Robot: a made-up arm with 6 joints. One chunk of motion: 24 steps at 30 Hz.
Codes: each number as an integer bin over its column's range. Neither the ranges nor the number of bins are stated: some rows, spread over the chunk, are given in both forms.
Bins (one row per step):
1: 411 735 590 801 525 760
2: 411 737 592 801 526 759
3: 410 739 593 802 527 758
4: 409 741 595 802 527 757
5: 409 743 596 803 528 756
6: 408 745 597 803 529 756
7: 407 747 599 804 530 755
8: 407 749 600 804 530 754
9: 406 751 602 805 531 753
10: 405 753 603 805 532 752
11: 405 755 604 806 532 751
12: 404 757 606 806 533 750
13: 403 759 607 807 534 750
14: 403 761 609 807 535 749
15: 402 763 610 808 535 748
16: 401 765 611 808 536 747
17: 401 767 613 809 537 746
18: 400 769 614 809 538 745
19: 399 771 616 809 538 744
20: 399 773 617 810 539 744
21: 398 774 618 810 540 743
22: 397 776 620 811 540 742
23: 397 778 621 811 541 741
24: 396 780 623 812 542 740
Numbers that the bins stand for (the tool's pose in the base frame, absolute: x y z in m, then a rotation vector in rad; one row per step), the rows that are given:
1: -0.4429 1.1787 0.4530 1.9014 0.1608 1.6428
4: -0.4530 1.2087 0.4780 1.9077 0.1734 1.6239
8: -0.4630 1.2487 0.5030 1.9203 0.1923 1.6050
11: -0.4730 1.2788 0.5230 1.9329 0.2050 1.5860
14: -0.4830 1.3088 0.5480 1.9392 0.2239 1.5734
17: -0.4930 1.3388 0.5681 1.9518 0.2365 1.5545
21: -0.5080 1.3739 0.5931 1.9581 0.2554 1.5356
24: -0.5180 1.4039 0.6181 1.9707 0.2680 1.5167
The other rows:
2: -0.4429 1.1887 0.4630 1.9014 0.1671 1.6365
3: -0.4479 1.1987 0.4680 1.9077 0.1734 1.6302
5: -0.4530 1.2187 0.4830 1.9140 0.1797 1.6176
6: -0.4580 1.2287 0.4880 1.9140 0.1860 1.6176
7: -0.4630 1.2387 0.4980 1.9203 0.1923 1.6113
9: -0.4680 1.2588 0.5130 1.9266 0.1986 1.5986
10: -0.4730 1.2688 0.5180 1.9266 0.2050 1.5923
12: -0.4780 1.2888 0.5330 1.9329 0.2113 1.5797
13: -0.4830 1.2988 0.5380 1.9392 0.2176 1.5797
15: -0.4880 1.3188 0.5531 1.9455 0.2239 1.5671
16: -0.4930 1.3288 0.5581 1.9455 0.2302 1.5608
18: -0.4980 1.3488 0.5731 1.9518 0.2428 1.5482
19: -0.5030 1.3589 0.5831 1.9518 0.2428 1.5419
20: -0.5030 1.3689 0.5881 1.9581 0.2491 1.5419
22: -0.5130 1.3839 0.6031 1.9644 0.2554 1.5293
23: -0.5130 1.3939 0.6081 1.9644 0.2617 1.5230

